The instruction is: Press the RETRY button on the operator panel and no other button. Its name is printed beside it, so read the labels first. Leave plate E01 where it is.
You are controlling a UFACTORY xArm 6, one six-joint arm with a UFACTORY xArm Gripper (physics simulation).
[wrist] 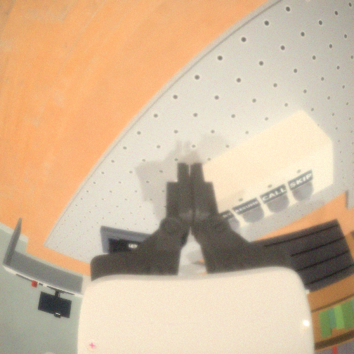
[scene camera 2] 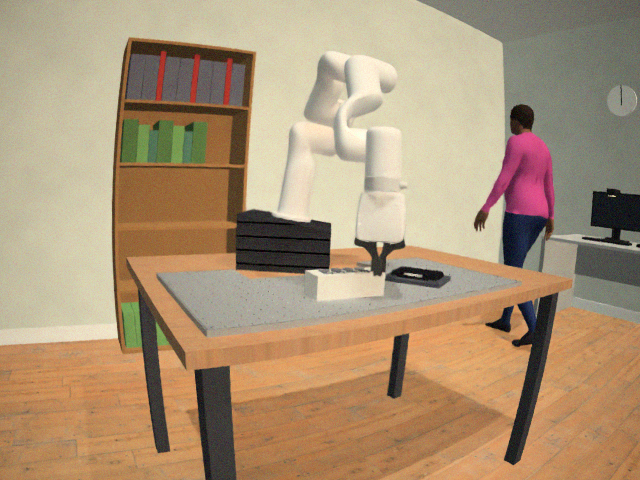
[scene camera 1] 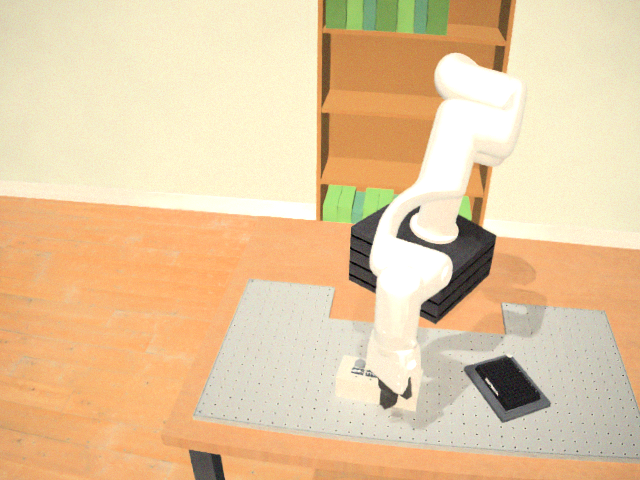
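Pixels of known places: gripper, fingertip midpoint: [scene camera 2: 377, 275] [scene camera 1: 388, 403]; arm's base, origin of the base link: [scene camera 2: 291, 218] [scene camera 1: 433, 228].
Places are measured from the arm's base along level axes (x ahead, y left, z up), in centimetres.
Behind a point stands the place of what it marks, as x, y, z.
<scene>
The cream operator panel [scene camera 1: 356, 388] @[50.5, -4.6, -9.7] [scene camera 2: 345, 287] @[50.3, -2.3, -10.6] [wrist: 270, 156] stands on the pegboard, with a row of round grey buttons. In the wrist view the labels SKIP [wrist: 301, 179], CALL [wrist: 274, 193] and RESUME [wrist: 246, 205] show beside their buttons. A further label [wrist: 227, 215] is partly hidden by a finger and cannot be read whole; RETRY is not readable. My gripper [scene camera 1: 388, 404] @[54.7, 2.9, -7.1] [scene camera 2: 378, 272] @[54.7, 2.9, -7.1] [wrist: 187, 177] is shut and empty, fingers down, low at the panel's unlabelled-looking front side near its right end. Contact cannot be told. Plate E01 [scene camera 1: 509, 383] @[38.1, 25.2, -10.5] [scene camera 2: 417, 272] @[38.7, 23.7, -10.5] [wrist: 118, 245] lies in its dark holder, right of the panel.
The grey pegboard [scene camera 1: 279, 330] @[36.1, -27.6, -13.1] [scene camera 2: 222, 302] @[49.6, -28.6, -13.1] lies on the wooden table [scene camera 1: 289, 444] @[65.0, -13.3, -14.4] [scene camera 2: 310, 341] @[68.2, -16.1, -15.3]. A black stacked base [scene camera 1: 372, 248] [scene camera 2: 281, 245] @[14.6, -6.9, -6.6] carries the arm behind the panel. A bookshelf [scene camera 1: 319, 129] [scene camera 2: 117, 206] stands behind. A person [scene camera 2: 529, 175] in pink is beyond the table.
</scene>
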